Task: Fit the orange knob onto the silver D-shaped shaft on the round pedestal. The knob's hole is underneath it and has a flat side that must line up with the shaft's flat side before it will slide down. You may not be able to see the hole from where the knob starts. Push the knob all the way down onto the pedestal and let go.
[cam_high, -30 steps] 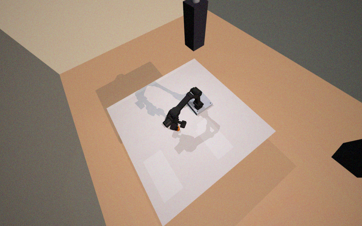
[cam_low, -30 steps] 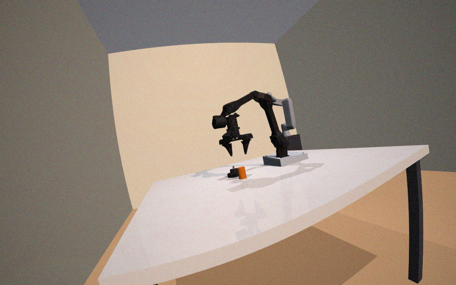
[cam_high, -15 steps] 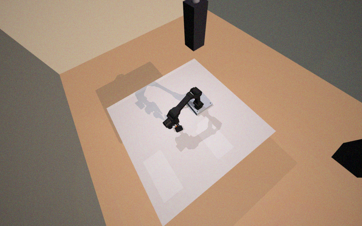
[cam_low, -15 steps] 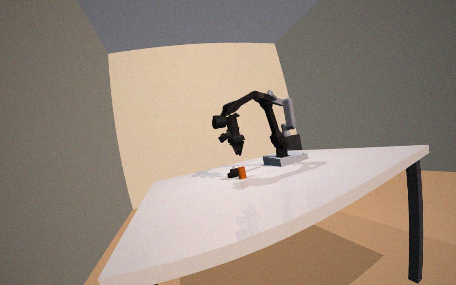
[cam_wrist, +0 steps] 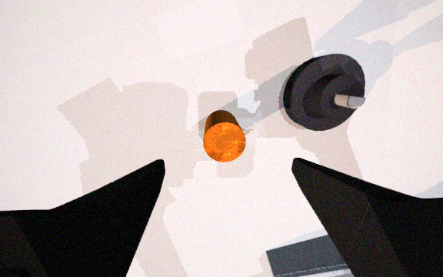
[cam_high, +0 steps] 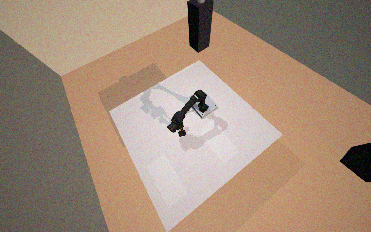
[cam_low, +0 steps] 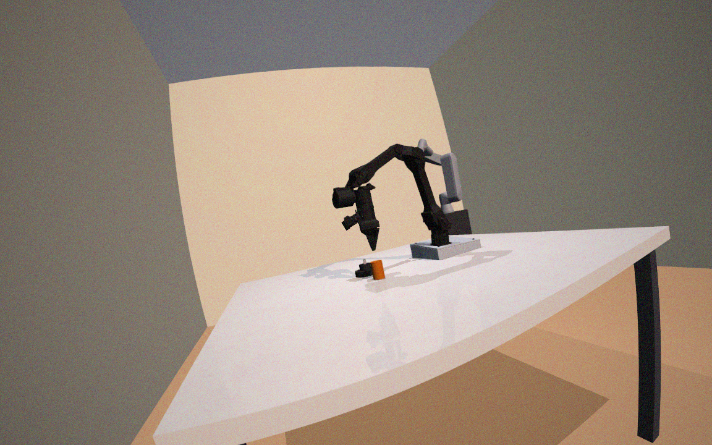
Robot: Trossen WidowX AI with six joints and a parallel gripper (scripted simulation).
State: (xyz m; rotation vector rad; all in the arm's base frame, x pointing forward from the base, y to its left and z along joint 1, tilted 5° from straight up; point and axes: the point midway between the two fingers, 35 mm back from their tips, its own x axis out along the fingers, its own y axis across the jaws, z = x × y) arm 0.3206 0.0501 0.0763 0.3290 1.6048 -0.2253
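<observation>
The orange knob lies 6 cm below my gripper tip. Also, from my gripper tip: dark round pedestal (12 cm to the right, 7 cm below).
</observation>
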